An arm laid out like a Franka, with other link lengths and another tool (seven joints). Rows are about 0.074 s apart.
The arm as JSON. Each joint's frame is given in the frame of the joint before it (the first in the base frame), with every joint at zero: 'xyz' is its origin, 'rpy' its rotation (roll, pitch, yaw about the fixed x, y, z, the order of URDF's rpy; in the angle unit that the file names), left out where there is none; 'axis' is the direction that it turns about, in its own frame. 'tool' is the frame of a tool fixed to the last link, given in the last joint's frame.
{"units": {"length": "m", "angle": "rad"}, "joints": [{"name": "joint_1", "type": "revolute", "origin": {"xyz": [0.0, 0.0, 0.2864]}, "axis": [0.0, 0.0, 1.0]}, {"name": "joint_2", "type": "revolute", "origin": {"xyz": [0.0, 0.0, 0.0], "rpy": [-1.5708, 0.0, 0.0]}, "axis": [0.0, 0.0, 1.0]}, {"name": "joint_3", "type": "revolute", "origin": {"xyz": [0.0, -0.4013, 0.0], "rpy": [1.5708, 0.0, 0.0]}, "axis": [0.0, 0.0, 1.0]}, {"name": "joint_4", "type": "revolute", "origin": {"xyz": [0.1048, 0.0, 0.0], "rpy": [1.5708, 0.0, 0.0]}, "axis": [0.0, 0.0, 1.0]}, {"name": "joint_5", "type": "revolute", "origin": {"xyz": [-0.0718, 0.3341, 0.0], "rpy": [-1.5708, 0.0, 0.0]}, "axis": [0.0, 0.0, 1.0]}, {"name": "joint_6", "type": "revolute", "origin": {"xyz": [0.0, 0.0, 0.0], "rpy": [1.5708, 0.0, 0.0]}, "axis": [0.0, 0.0, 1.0]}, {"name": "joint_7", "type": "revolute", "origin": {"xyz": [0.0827, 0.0, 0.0], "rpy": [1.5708, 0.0, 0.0]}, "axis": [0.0, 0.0, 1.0]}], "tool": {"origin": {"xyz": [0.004, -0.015, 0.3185], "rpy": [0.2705, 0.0, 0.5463]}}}
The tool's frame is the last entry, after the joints.
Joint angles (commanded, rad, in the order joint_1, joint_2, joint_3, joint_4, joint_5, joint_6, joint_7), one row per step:
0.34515 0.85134 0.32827 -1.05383 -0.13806 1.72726 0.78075
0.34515 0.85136 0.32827 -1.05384 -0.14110 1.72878 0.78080
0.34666 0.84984 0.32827 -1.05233 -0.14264 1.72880 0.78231
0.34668 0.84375 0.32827 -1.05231 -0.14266 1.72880 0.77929
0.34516 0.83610 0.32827 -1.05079 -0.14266 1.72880 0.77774
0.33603 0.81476 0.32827 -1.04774 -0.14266 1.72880 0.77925
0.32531 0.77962 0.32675 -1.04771 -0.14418 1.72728 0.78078
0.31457 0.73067 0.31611 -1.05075 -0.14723 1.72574 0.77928
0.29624 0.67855 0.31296 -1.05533 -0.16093 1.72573 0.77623
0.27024 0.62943 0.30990 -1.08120 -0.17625 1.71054 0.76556
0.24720 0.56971 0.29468 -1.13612 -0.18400 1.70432 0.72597
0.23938 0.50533 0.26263 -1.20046 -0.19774 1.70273 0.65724
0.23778 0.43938 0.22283 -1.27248 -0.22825 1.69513 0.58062
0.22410 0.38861 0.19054 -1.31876 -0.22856 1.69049 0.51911
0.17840 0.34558 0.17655 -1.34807 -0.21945 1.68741 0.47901
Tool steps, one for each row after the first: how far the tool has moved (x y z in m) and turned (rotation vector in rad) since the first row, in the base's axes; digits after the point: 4 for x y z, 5 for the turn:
0.0009 -0.0005 -0.0001 -0.00148 -0.00295 0.00068
0.0014 0.0004 0.0016 -0.00162 -0.00651 0.00078
0.0023 0.0007 0.0061 0.00097 -0.01229 0.00376
0.0045 0.0004 0.0123 0.00460 -0.02076 0.00339
0.0123 -0.0041 0.0293 0.01294 -0.04338 -0.00799
0.0211 -0.0111 0.0551 0.02095 -0.07661 -0.02076
0.0321 -0.0238 0.0891 0.02455 -0.12345 -0.03602
0.0438 -0.0407 0.1257 0.02480 -0.17766 -0.04996
0.0461 -0.0678 0.1492 0.00247 -0.19955 -0.05844
0.0418 -0.0985 0.1674 -0.02592 -0.21171 -0.04143
0.0345 -0.1306 0.1836 -0.06617 -0.22599 0.00695
0.0237 -0.1699 0.1969 -0.12794 -0.23163 0.06440
0.0166 -0.2024 0.2104 -0.15075 -0.23031 0.08820
0.0149 -0.2406 0.2257 -0.15501 -0.23265 0.06942

